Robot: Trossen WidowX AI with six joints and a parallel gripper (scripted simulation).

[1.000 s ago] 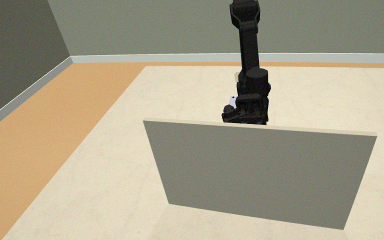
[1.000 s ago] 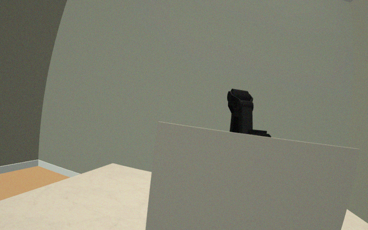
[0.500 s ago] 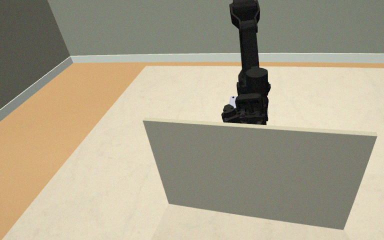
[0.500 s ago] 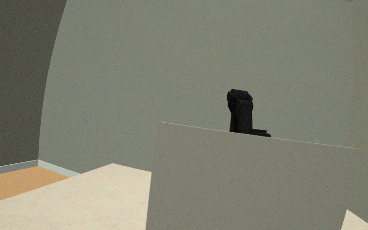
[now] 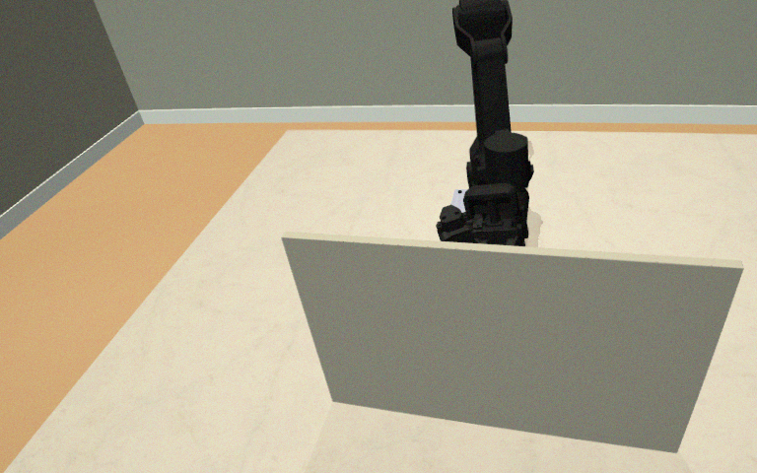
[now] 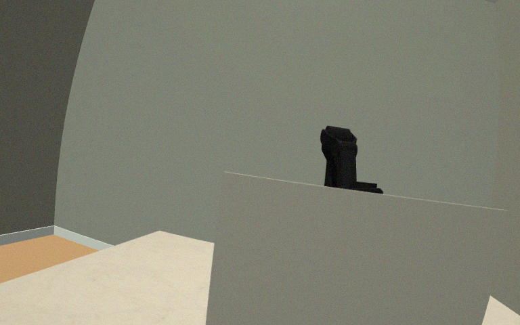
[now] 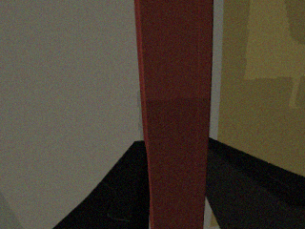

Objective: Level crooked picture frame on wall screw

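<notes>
My gripper tip is 10 mm to the right of the picture frame and 50 mm above it. Round my gripper tip: wall board (10 mm ahead, 70 mm below).
</notes>
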